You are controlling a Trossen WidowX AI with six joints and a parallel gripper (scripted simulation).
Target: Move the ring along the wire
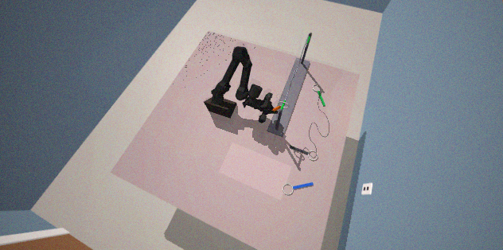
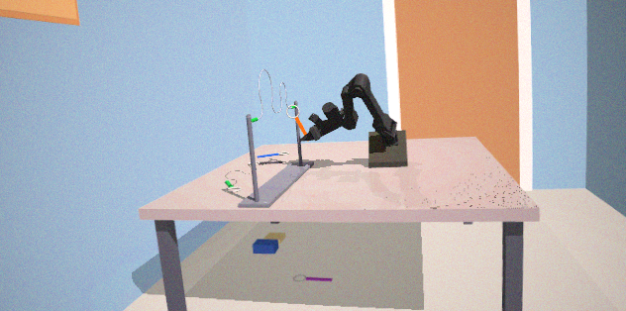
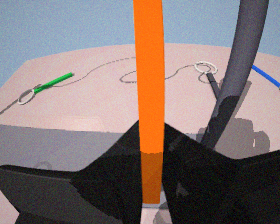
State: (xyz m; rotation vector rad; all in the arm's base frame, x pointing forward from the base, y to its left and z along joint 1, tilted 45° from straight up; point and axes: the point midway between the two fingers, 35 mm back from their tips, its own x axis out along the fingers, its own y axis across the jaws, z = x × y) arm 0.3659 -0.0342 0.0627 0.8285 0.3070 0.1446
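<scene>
The orange-handled ring lies 90 mm above my gripper tip. The rest, counted from my gripper tip: green-handled ring (290 mm to the left, 250 mm ahead, 130 mm below); then dark-handled ring (230 mm ahead, 160 mm to the right, 130 mm below); then blue-handled ring (380 mm to the right, 200 mm ahead, 130 mm below).
</scene>
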